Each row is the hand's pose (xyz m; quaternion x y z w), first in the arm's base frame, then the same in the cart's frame.
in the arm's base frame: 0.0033 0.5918 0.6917 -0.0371 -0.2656 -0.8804 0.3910
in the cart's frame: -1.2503 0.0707 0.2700 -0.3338 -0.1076 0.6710 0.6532
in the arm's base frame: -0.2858 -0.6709 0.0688 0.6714 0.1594 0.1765 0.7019
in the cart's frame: -0.7022 0.5465 -0.9706 0.5044 -0.8415 -0.1138 0.1566
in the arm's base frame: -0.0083 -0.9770 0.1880 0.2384 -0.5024 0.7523 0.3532
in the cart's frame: -0.9825 0.5119 -1.2948 -0.5128 -0.7717 -0.1277 0.3538
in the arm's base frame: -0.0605 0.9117 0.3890 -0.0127 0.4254 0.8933 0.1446
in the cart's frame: -0.9303 -0.1516 0.4849 -0.0308 -0.2691 0.3097 0.9114
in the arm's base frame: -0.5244 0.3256 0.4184 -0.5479 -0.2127 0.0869 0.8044
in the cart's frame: -0.7645 0.4728 0.1078 -0.0555 -0.0452 -0.9073 0.4143
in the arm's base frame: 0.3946 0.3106 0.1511 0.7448 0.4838 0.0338 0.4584
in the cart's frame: -1.0378 -0.3636 -0.2691 0.7421 -0.6375 0.1836 0.0957
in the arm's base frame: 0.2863 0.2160 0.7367 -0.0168 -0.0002 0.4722 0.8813
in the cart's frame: -1.4787 0.0274 -0.1414 0.1166 -0.5633 -0.5321 0.6212
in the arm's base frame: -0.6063 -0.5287 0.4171 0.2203 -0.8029 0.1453 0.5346
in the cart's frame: -0.8062 0.8964 -0.6374 0.4023 0.6980 0.5650 0.1782
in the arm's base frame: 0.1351 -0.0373 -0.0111 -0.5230 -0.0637 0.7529 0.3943
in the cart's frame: -0.7977 -0.0871 -0.5529 -0.3913 -0.0881 -0.3348 0.8526
